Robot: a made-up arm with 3 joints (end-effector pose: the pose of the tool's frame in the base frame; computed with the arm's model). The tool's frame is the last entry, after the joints.
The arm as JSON. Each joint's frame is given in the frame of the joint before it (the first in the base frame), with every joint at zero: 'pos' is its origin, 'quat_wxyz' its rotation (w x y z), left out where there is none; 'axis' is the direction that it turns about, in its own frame. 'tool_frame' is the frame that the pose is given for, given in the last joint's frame.
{
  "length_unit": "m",
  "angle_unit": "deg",
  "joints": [
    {
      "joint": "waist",
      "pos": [
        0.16,
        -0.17,
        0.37
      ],
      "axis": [
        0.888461,
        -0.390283,
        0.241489
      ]
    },
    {
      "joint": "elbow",
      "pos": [
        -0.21,
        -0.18,
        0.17
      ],
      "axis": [
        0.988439,
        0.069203,
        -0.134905
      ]
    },
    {
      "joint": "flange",
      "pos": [
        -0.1,
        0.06,
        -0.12
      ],
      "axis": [
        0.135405,
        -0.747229,
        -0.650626
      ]
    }
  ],
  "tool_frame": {
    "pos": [
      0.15,
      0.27,
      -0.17
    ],
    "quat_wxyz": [
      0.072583,
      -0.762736,
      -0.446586,
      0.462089
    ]
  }
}
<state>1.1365 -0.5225 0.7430</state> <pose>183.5 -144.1 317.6 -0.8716 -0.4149 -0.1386 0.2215</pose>
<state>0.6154 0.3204 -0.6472</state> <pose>-232.4 31.7 360.9 -0.4711 -0.8059 0.3187 0.1645</pose>
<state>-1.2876 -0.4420 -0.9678</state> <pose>-377.6 -159.2 453.2 0.1228 -0.1452 -0.9805 0.0498</pose>
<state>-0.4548 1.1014 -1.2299</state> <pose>-257.9 218.0 636.4 -0.2823 -0.7485 0.5347 0.2722</pose>
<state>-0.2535 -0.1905 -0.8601</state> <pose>-303.7 -128.3 191.5 0.4041 0.4007 -0.8221 0.0175</pose>
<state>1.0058 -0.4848 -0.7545</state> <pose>-125.1 -4.8 -6.9 0.5562 0.7157 -0.4186 0.0565</pose>
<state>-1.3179 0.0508 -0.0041</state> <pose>-34.9 -113.2 221.4 0.6112 -0.0207 -0.7742 0.1632</pose>
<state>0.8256 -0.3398 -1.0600</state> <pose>-256.9 -73.5 18.4 0.4128 0.7327 -0.5350 0.0802</pose>
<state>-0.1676 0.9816 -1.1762</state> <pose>-308.5 125.4 621.1 -0.2749 -0.8030 0.4730 0.2363</pose>
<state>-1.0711 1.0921 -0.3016</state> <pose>137.2 293.9 357.5 -0.7079 -0.3054 0.5622 0.2992</pose>
